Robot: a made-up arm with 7 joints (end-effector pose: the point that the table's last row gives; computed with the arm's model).
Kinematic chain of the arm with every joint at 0, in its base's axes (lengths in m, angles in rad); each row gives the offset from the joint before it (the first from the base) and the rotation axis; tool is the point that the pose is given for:
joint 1: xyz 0 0.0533 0 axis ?
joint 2: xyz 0 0.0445 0 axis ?
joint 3: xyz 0 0 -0.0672 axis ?
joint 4: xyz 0 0 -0.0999 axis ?
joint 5: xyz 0 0 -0.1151 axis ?
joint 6: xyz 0 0 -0.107 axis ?
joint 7: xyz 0 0 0 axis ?
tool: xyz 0 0 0
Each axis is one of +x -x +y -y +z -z.
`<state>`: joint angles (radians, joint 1 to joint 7).
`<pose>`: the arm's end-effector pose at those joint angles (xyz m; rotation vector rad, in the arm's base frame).
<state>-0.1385 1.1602 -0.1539 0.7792 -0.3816 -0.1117 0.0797</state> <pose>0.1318 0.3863 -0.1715 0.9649 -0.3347 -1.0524</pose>
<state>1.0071 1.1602 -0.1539 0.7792 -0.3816 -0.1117 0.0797</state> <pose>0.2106 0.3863 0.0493 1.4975 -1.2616 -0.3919</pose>
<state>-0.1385 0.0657 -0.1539 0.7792 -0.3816 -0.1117 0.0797</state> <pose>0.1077 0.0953 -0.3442 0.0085 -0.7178 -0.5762</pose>
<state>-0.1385 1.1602 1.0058 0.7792 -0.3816 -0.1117 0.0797</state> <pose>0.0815 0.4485 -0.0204 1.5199 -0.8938 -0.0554</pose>
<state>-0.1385 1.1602 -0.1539 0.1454 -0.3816 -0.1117 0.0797</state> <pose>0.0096 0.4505 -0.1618 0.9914 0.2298 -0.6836</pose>
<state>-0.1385 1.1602 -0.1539 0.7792 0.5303 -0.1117 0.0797</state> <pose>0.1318 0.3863 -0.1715 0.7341 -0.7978 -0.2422</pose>
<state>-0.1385 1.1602 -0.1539 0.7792 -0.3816 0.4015 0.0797</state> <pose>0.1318 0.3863 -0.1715 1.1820 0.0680 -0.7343</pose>
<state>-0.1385 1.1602 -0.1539 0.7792 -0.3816 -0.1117 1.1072</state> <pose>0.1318 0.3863 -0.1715 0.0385 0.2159 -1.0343</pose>
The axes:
joint 1: -y
joint 2: +x
joint 3: +z
joint 4: -y
joint 5: +z
joint 6: +y
joint 7: -x

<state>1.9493 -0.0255 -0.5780 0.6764 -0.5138 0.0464 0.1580</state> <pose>0.2713 0.0132 0.2332 1.0495 -2.2847 -0.9584</pose>
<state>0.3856 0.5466 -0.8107 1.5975 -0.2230 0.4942 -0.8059</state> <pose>0.2250 0.0441 -0.1475 1.0332 -1.6113 -0.5603</pose>
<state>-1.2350 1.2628 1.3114 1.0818 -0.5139 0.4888 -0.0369</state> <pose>0.1094 0.4139 -0.0151 1.8220 0.0098 -0.4963</pose>
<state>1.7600 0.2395 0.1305 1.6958 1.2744 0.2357 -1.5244</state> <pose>0.0852 0.1587 0.2388 -1.0582 -1.8686 1.4180</pose>
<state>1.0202 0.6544 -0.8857 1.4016 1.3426 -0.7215 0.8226</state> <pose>0.2987 0.0878 -0.0208 -1.1918 -2.3467 -0.9437</pose>
